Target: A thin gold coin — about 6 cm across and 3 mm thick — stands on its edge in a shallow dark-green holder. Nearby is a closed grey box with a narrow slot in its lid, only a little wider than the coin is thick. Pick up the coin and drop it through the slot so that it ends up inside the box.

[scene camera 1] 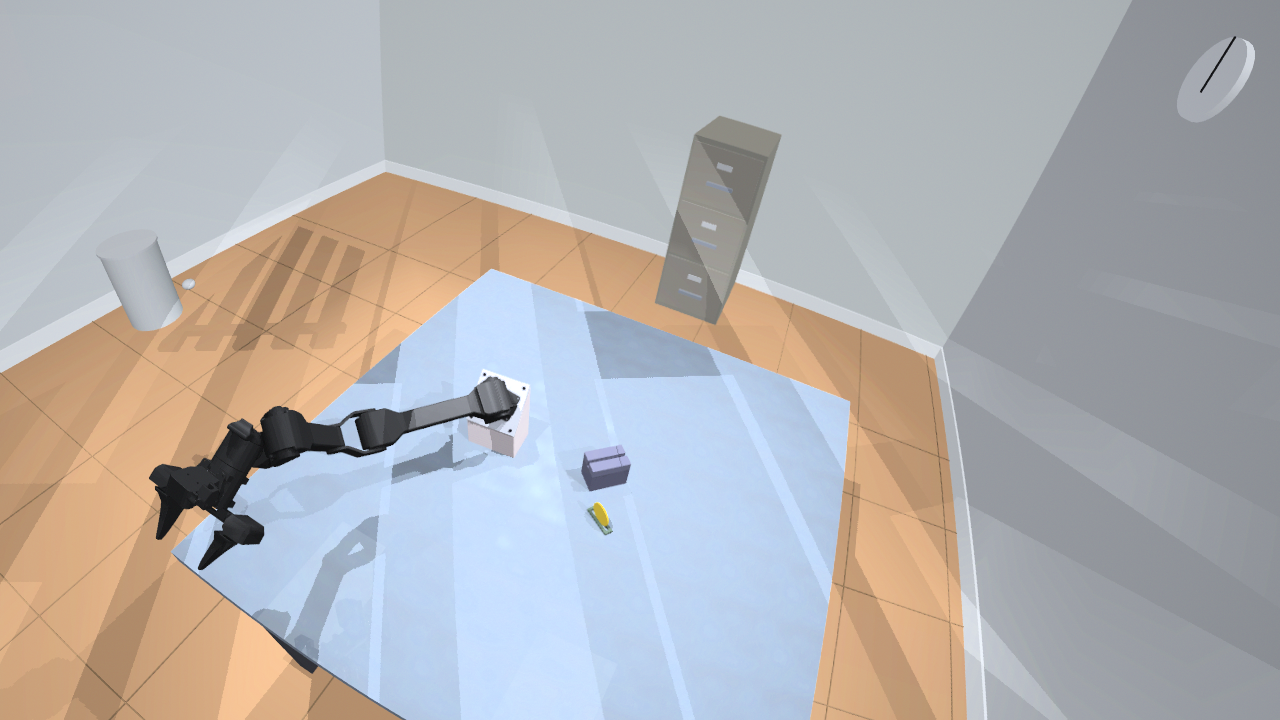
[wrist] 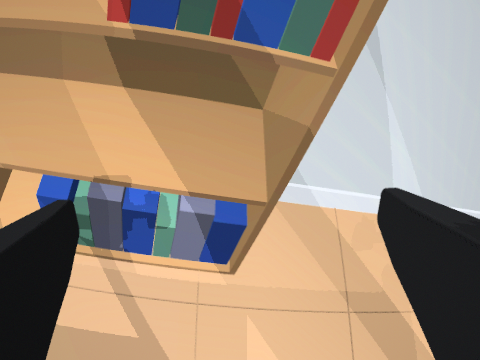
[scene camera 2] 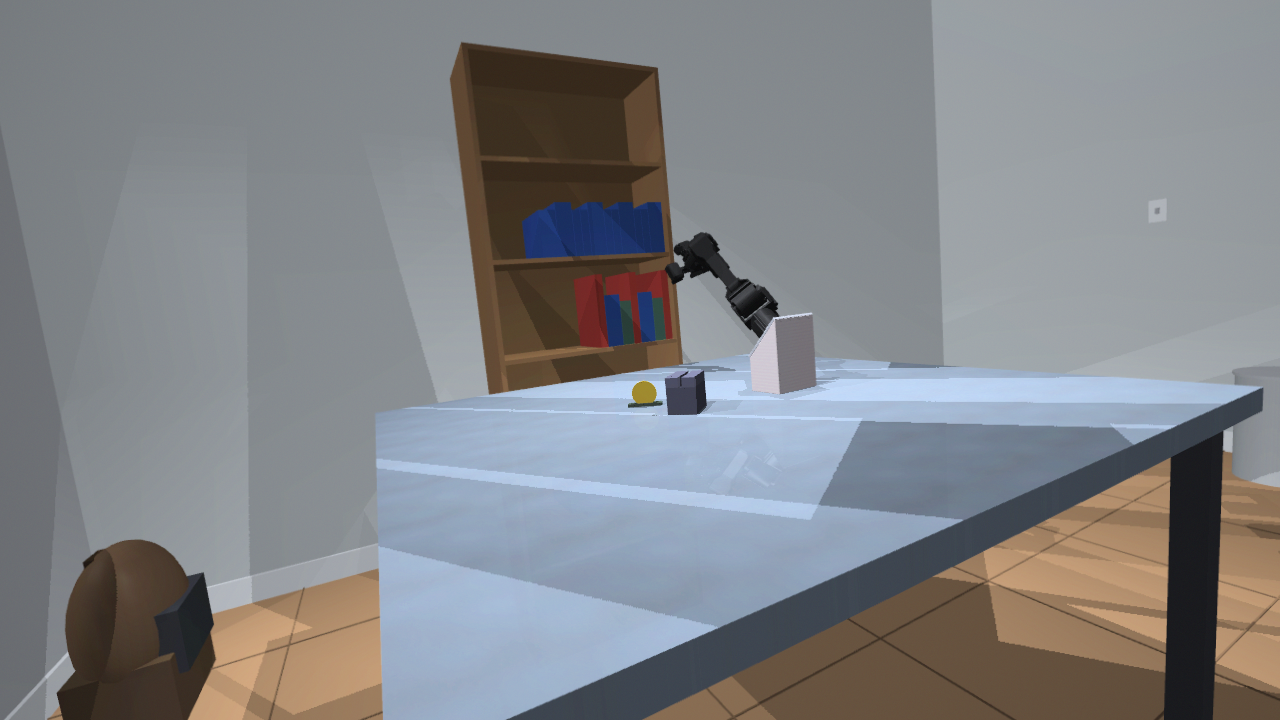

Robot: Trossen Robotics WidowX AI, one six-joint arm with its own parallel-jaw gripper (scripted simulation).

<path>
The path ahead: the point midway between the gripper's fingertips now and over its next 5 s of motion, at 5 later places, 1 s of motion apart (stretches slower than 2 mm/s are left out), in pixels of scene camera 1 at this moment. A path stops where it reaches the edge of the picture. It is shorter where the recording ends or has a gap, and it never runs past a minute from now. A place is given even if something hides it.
My gripper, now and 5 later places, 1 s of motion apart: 178,554; 326,495; 679,490; 605,497; 602,511; 599,517
</path>
